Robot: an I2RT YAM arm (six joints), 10 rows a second.
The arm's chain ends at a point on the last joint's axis. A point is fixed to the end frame.
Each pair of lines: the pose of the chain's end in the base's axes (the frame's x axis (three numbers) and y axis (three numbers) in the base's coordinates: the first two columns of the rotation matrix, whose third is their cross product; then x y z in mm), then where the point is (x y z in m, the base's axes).
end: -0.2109 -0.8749 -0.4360 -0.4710 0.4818 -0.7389 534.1 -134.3 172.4
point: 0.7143 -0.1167 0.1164
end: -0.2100 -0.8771 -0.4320 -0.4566 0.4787 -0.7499 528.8 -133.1 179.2
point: 0.7099 -0.1171 0.1258
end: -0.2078 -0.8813 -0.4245 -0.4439 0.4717 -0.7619 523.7 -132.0 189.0
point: 0.7057 -0.1174 0.1380
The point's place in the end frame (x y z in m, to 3 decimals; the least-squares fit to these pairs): -0.029 -0.035 0.184
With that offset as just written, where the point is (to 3 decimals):
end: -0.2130 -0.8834 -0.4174 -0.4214 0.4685 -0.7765 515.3 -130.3 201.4
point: 0.698 -0.119 0.154
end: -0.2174 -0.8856 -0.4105 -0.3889 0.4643 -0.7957 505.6 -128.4 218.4
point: 0.690 -0.121 0.176
